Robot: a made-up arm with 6 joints.
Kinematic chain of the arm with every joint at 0, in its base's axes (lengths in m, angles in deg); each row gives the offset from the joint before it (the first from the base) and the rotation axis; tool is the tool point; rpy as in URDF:
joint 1: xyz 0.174 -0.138 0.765 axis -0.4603 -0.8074 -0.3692
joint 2: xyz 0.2 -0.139 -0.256 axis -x
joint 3: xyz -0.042 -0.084 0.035 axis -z
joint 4: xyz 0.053 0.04 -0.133 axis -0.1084 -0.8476 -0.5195
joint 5: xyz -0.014 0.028 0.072 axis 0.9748 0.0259 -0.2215
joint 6: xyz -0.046 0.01 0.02 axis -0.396 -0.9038 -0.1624
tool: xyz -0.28 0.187 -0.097 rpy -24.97 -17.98 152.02
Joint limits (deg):
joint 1: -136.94..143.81
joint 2: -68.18..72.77
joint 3: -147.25..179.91
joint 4: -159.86..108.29
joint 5: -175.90..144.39
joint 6: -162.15..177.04
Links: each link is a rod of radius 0.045 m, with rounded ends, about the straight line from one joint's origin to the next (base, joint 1, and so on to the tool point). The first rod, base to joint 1, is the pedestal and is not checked.
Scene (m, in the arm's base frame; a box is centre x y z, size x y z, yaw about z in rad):
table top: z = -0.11
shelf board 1: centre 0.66 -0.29 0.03 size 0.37 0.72 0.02 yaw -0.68
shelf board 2: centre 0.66 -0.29 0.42 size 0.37 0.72 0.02 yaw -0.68
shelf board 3: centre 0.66 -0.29 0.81 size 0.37 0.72 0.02 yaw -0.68
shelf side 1: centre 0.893 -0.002 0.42 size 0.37 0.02 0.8 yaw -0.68
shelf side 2: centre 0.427 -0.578 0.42 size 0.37 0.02 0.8 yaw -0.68
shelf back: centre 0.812 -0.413 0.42 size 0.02 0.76 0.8 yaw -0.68
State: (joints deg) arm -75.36 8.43 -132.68 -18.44 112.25 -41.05
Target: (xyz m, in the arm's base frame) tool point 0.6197 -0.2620 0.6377
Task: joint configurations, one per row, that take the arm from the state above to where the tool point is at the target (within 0.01 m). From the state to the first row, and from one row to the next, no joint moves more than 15 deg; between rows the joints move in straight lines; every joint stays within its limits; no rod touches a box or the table.
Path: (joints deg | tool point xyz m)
1: -60.73 13.87 -139.97 -26.22 111.50 -35.74 | 0.4083 -0.0792 0.5109
2: -46.10 19.31 -147.25 -34.00 110.75 -30.44 | 0.4051 -0.0885 0.6377
3: -34.42 26.27 -147.25 -22.30 112.07 -34.95 | 0.4821 -0.1127 0.6108
4: -22.73 33.24 -147.25 -10.61 113.39 -39.46 | 0.5583 -0.1727 0.6077
5: -11.05 40.21 -147.25 1.08 114.70 -43.98 | 0.6197 -0.2620 0.6377

